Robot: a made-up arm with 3 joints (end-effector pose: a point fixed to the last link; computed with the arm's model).
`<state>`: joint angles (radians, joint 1 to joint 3).
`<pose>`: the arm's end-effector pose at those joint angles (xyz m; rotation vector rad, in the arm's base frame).
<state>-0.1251 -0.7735 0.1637</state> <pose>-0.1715 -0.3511 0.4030 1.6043 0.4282 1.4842</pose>
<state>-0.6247 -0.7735 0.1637</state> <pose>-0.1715 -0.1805 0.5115 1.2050 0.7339 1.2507</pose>
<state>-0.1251 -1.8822 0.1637</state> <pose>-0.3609 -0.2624 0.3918 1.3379 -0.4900 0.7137</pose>
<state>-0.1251 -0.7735 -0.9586</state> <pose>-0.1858 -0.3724 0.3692 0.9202 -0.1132 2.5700</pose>
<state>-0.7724 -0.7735 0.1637</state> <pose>-0.1715 -0.1219 0.5261 1.0844 0.8120 1.1754</pose>
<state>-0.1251 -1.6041 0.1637</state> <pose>-0.3248 -0.3037 0.3970 1.4309 -0.2795 0.9146</pose>
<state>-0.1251 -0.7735 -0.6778</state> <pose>-0.1863 -0.3680 0.3795 1.1389 0.0383 2.3262</pose>
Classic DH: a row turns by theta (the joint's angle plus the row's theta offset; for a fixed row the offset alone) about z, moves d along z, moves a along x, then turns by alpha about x. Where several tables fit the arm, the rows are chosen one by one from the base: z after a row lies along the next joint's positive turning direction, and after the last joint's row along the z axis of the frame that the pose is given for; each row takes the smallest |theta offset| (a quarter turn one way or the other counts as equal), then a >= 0, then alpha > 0; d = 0 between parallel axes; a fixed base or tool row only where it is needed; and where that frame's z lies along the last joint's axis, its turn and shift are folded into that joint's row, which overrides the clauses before.
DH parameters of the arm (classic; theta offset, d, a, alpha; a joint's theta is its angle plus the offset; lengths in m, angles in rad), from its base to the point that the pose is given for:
base (fixed): -1.5708 0.123 0.053 -1.5708
joint 1: 0 -0.194 0.133 1.5708
joint 2: -0.4019 0.151 0.0354 1.845
joint 3: -1.5483 -0.2331 -0.0302 2.3348
tool (fixed): 2.6864 -0.036 0 0

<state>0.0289 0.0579 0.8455</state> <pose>-0.0252 -0.2844 0.3617 1.6218 1.4484 1.3095</pose>
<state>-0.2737 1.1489 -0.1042</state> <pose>-0.0092 -0.0366 0.3618 -0.8663 -1.6624 -1.6076</pose>
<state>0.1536 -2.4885 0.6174</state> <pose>-0.3872 -0.2320 0.3438 1.6567 -0.9814 -0.2379</pose>
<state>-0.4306 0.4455 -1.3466</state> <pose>0.0141 -0.1508 0.3773 -0.8995 -0.3751 -2.0811</pose>
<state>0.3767 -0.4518 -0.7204</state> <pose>-0.1198 -0.4401 0.1995 1.3635 -0.4638 2.7662</pose>
